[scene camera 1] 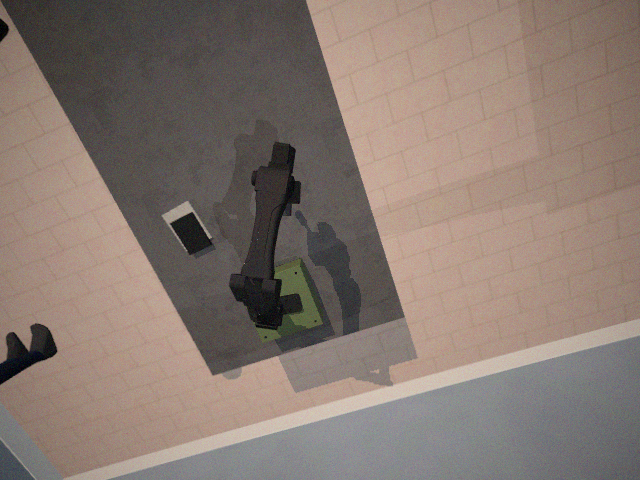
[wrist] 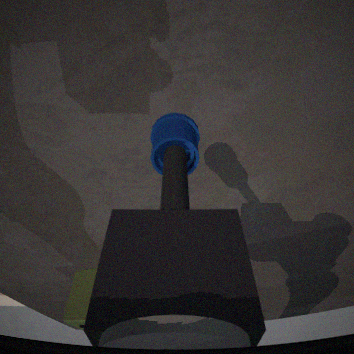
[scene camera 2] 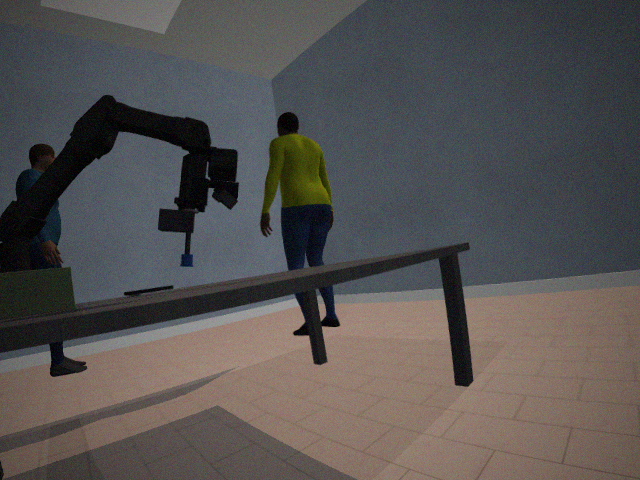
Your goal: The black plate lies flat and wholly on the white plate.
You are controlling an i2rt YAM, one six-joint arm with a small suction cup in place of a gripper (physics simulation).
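Seen in the pictures: hand at its tool point: [wrist: 174, 134] [scene camera 2: 186, 266]; arm's base at its link origin: [scene camera 2: 16, 275].
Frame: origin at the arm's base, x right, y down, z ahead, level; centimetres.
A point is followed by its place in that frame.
Note:
The black plate [scene camera 1: 191, 233] {x -26.0, y 7.3, z 32.3 cm} [scene camera 2: 148, 290] {x -21.4, y 7.7, z 31.6 cm} lies on the white plate [scene camera 1: 179, 210] {x -28.1, y 8.3, z 41.5 cm}. In scene camera 1, a wide white strip shows at the upper-left end and thin strips along the sides; the black plate reaches the white plate's lower-right end. Whether it juts past that end I cannot tell. In scene camera 2 the black plate looks flat, and the white plate cannot be made out. My suction cup [scene camera 2: 186, 260] [wrist: 175, 142] is blue, points down above the table and carries nothing. In scene camera 1 the arm hides it, right of the plates. Neither plate shows in the wrist view.
A green base block [scene camera 1: 303, 294] {x 11.6, y 0.2, z 2.5 cm} [scene camera 2: 36, 291] {x 13.7, y 4.5, z 7.1 cm} [wrist: 80, 295] {x -9.5, y 4.1, z 10.7 cm} stands under the arm at one end of the dark table [scene camera 1: 170, 129] {x -21.8, y 8.9, z 69.0 cm} [scene camera 2: 361, 266] {x 36.4, y 9.2, z 68.5 cm}. A person in yellow [scene camera 2: 302, 175] and a person in blue [scene camera 2: 25, 180] stand beyond the table.

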